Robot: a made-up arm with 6 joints. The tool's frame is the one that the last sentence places. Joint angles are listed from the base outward.
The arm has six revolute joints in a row. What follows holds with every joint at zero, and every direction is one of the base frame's.
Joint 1 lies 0.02 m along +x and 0.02 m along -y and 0.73 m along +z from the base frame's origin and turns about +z.
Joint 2 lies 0.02 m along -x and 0.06 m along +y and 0.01 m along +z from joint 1 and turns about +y.
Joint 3 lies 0.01 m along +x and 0.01 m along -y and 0.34 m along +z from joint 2 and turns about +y.
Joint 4 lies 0.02 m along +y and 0.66 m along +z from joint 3 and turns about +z.
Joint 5 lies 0.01 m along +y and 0.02 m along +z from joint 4 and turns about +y.
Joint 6 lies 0.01 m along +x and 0.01 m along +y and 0.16 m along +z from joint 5 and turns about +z.
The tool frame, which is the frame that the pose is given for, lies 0.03 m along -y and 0.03 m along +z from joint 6; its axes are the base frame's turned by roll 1.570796, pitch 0 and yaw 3.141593 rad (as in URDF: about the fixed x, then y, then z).
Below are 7 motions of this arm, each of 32 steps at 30 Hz.
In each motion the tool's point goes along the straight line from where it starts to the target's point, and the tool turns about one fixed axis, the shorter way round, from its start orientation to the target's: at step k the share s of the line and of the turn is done. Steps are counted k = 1, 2, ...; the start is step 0. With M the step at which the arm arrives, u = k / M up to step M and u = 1 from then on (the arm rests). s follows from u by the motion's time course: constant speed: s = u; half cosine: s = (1 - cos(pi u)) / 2; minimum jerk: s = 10 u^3 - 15 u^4 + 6 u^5.
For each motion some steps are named. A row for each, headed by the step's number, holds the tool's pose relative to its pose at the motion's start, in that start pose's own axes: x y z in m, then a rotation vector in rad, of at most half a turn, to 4 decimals.
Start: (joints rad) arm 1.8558 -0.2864 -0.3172 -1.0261 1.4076 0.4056
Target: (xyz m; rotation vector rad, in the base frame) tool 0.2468 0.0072 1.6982 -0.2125 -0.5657 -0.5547
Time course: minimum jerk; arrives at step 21
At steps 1, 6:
1: -0.0003 0.0002 0.0001 -0.0002 0.0001 0.0005
6: -0.0455 0.0345 0.0133 -0.0302 0.0101 0.0777

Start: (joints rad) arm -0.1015 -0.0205 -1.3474 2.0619 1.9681 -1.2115
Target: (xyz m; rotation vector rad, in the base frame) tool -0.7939 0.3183 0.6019 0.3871 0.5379 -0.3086
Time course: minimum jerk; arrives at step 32
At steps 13, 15, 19, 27, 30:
13: 0.1647 0.0732 -0.0054 0.0706 -0.4133 0.2757
15: 0.2215 0.0984 -0.0072 0.0949 -0.5559 0.3709
19: 0.3369 0.1497 -0.0110 0.1444 -0.8456 0.5642
27: 0.4866 0.2162 -0.0159 0.2085 -1.2214 0.8149
30: 0.5004 0.2223 -0.0163 0.2144 -1.2561 0.8380

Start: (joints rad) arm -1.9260 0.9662 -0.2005 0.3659 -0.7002 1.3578
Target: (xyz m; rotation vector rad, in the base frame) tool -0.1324 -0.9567 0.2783 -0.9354 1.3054 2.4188
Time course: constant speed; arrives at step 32
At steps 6, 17, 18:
6: 0.0356 -0.2434 -0.0486 -0.1184 0.0947 -0.0582
17: 0.1009 -0.6897 -0.1377 -0.3353 0.2683 -0.1650
18: 0.1068 -0.7302 -0.1458 -0.3551 0.2841 -0.1747

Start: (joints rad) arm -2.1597 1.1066 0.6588 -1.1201 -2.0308 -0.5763
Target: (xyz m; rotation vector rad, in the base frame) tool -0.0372 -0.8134 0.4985 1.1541 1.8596 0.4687
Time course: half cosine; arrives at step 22
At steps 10, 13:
10: 0.1369 0.0202 0.1235 -0.2804 0.1823 -0.1899
13: 0.2047 0.0301 0.1846 -0.4191 0.2724 -0.2837

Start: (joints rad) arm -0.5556 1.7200 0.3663 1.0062 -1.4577 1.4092
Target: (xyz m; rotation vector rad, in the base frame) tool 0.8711 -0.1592 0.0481 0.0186 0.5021 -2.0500
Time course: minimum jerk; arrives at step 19
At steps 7, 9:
7: 0.0340 -0.1504 -0.0201 -0.3191 -0.1055 0.2123
9: 0.0580 -0.2564 -0.0342 -0.5438 -0.1798 0.3619

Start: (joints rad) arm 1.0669 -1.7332 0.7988 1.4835 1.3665 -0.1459
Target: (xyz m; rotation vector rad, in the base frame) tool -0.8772 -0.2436 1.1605 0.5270 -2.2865 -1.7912
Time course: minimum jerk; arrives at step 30
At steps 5, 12, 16, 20, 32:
5: -0.0114 0.0136 -0.0037 -0.0417 -0.0363 0.0108
12: -0.1017 0.1217 -0.0330 -0.3733 -0.3248 0.0967
16: -0.1801 0.2157 -0.0585 -0.6612 -0.5754 0.1713
20: -0.2531 0.3030 -0.0821 -0.9291 -0.8086 0.2407
32: -0.3203 0.3835 -0.1040 -1.1759 -1.0233 0.3047

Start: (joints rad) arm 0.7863 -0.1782 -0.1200 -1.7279 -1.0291 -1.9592
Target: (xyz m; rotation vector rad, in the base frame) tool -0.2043 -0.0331 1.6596 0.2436 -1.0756 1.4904
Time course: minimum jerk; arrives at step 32
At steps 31, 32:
31: -0.0104 -0.1606 -0.1140 -0.2487 -0.1219 1.1634
32: -0.0104 -0.1607 -0.1141 -0.2488 -0.1219 1.1637

